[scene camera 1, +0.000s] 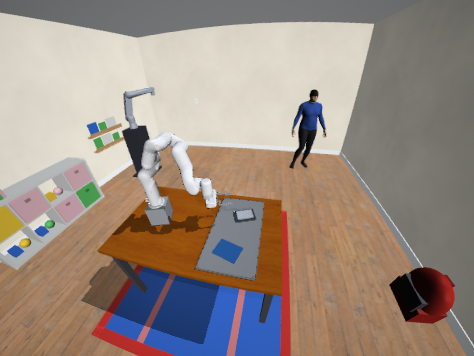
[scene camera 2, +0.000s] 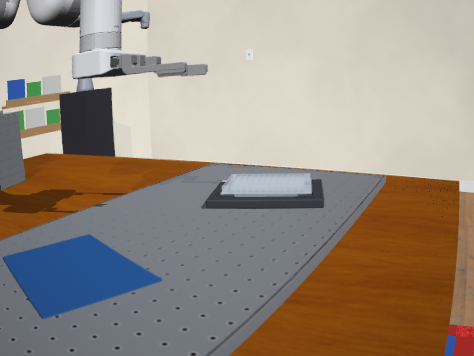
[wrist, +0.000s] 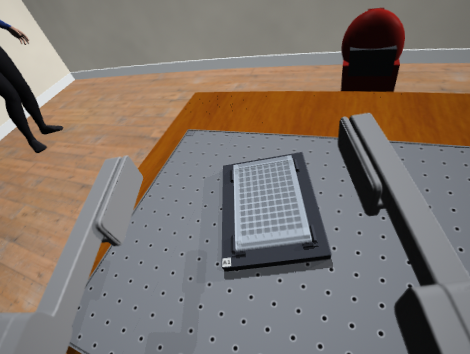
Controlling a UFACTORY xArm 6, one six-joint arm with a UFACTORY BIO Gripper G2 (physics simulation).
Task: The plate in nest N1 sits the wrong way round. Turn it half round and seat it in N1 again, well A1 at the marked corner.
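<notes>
A clear multi-well plate [scene camera 1: 245, 215] [scene camera 2: 267, 184] [wrist: 270, 200] lies level, wells up, in the dark nest [scene camera 2: 265, 203] [wrist: 280, 261]. A white A1 label [wrist: 226, 262] marks the nest's near left corner in the wrist view. Which of the plate's corners is well A1 is too small to tell. My gripper [scene camera 1: 226, 198] [scene camera 2: 192, 69] [wrist: 240, 182] is open and empty. It hangs well above the board, back from the nest towards the arm's base, with the plate showing between its two fingers in the wrist view.
The nest stands on a grey perforated board [scene camera 1: 235, 235] [scene camera 2: 200, 250] [wrist: 275, 310] on the wooden table [scene camera 1: 185, 250]. A flat blue square [scene camera 1: 227, 251] [scene camera 2: 80, 275] lies on the same board, apart from the nest. A person [scene camera 1: 311, 120] stands beyond the table.
</notes>
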